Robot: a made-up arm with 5 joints.
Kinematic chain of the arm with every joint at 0, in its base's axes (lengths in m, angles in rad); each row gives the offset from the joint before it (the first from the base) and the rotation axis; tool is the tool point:
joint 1: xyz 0 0 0.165 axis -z
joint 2: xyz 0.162 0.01 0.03 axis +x
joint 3: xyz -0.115 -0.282 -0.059 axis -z
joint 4: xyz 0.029 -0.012 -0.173 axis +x
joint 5: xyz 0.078 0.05 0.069 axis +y
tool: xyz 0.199 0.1 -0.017
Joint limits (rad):
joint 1: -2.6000..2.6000
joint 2: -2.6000..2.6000
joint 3: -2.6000..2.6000
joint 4: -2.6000..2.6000
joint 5: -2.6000..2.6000
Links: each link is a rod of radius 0.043 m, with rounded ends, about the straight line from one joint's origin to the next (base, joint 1, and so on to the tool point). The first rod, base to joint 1, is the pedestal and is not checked.
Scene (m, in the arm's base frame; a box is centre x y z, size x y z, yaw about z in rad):
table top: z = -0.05
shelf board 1: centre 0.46 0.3 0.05 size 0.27 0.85 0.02 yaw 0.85
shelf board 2: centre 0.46 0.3 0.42 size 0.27 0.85 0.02 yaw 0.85
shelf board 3: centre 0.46 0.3 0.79 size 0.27 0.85 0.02 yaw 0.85
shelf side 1: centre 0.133 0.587 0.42 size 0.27 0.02 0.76 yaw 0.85
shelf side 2: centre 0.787 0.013 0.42 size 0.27 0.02 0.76 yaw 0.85
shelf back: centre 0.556 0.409 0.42 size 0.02 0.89 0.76 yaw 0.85
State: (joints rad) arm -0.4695 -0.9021 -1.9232 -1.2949 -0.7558
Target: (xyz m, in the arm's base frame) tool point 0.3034 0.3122 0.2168
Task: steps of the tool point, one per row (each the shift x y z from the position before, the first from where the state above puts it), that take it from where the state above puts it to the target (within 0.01 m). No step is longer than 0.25 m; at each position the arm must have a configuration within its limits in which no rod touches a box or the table.
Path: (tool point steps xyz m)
1: 0.1575 0.0438 -0.0326
2: 0.1515 0.1042 -0.0099
3: 0.1094 0.1642 0.0231
4: 0.0306 0.1999 0.0608
5: -0.0677 0.1889 0.0957

